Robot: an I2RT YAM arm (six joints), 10 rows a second.
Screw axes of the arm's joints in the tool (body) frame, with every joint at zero. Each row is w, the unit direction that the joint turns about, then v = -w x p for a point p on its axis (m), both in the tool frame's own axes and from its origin. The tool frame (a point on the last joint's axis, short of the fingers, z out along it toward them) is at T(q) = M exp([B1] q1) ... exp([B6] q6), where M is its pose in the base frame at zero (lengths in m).
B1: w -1 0 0 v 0 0.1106 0
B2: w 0 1 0 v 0.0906 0 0.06
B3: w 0 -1 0 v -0.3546 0 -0.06
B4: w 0 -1 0 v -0.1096 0 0
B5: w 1 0 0 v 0 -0.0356 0
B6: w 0 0 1 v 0 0 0
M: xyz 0.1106 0 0.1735 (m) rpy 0 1.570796 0 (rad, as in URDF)
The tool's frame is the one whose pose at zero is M.
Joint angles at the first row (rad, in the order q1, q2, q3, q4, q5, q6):
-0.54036, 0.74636, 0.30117, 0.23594, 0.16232, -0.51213
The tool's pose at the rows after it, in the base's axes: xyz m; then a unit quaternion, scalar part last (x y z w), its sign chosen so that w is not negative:
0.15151 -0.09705 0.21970 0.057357 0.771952 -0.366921 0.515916
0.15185 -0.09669 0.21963 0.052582 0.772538 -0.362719 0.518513
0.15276 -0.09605 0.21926 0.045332 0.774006 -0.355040 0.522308
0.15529 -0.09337 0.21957 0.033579 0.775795 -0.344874 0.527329
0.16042 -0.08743 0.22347 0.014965 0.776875 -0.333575 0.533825
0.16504 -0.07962 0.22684 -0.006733 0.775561 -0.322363 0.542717
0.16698 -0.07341 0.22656 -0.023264 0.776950 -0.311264 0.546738
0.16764 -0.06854 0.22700 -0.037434 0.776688 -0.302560 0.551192
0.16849 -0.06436 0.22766 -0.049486 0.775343 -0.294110 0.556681
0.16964 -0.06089 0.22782 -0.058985 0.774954 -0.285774 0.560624
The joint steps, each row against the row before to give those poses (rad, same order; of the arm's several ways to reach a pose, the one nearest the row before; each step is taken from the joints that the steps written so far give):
0.00003, -0.00228, 0.00037, 0.00460, -0.01332, -0.00152
0.00000, 0.00036, 0.00002, -0.00003, -0.01374, -0.00114
0.00153, 0.00307, 0.00039, 0.00000, -0.02098, -0.00001
0.01672, 0.00456, 0.00379, -0.00266, -0.01608, -0.00039
0.04159, 0.00495, 0.01755, -0.01411, -0.00304, -0.00381
0.04924, -0.00075, 0.01145, -0.00763, -0.00111, -0.00610
0.03434, -0.00537, -0.00002, -0.01070, -0.00534, -0.00343
0.02442, -0.00954, 0.00003, -0.01032, -0.00915, -0.00458
0.02134, -0.00610, 0.00037, -0.00419, -0.00994, -0.00191
0.01870, -0.00113, 0.00075, -0.00264, -0.00801, 0.00076

